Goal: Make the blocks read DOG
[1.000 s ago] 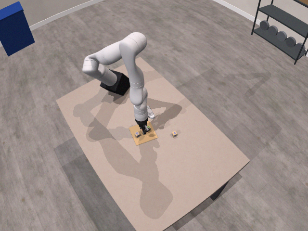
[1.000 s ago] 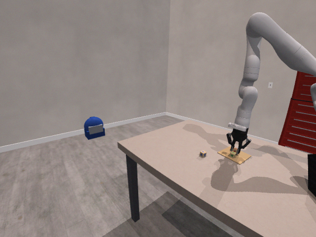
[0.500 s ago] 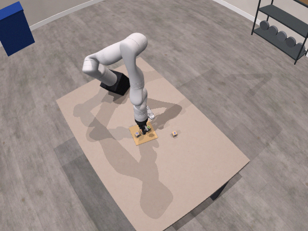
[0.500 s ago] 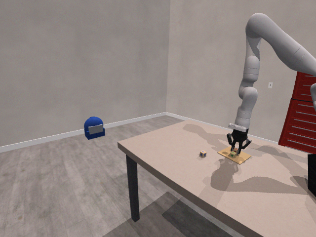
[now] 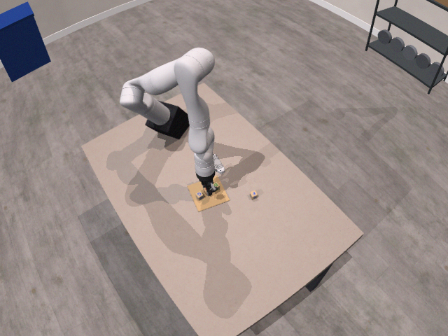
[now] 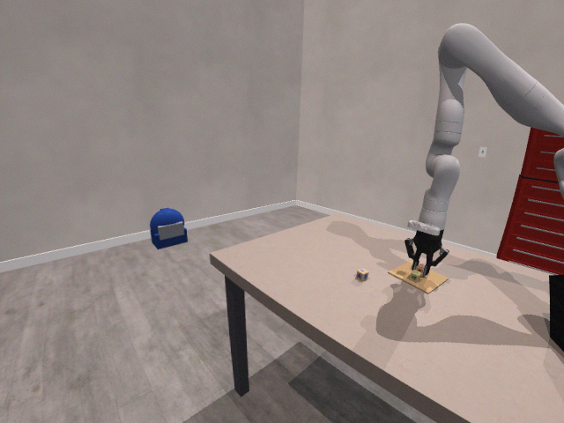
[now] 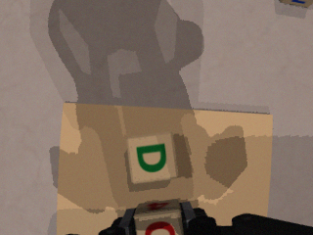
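Now: the tan mat 3 cm below my hand. From my hand the other things lie so: block (16 cm ahead, 11 cm to the left, 2 cm below).
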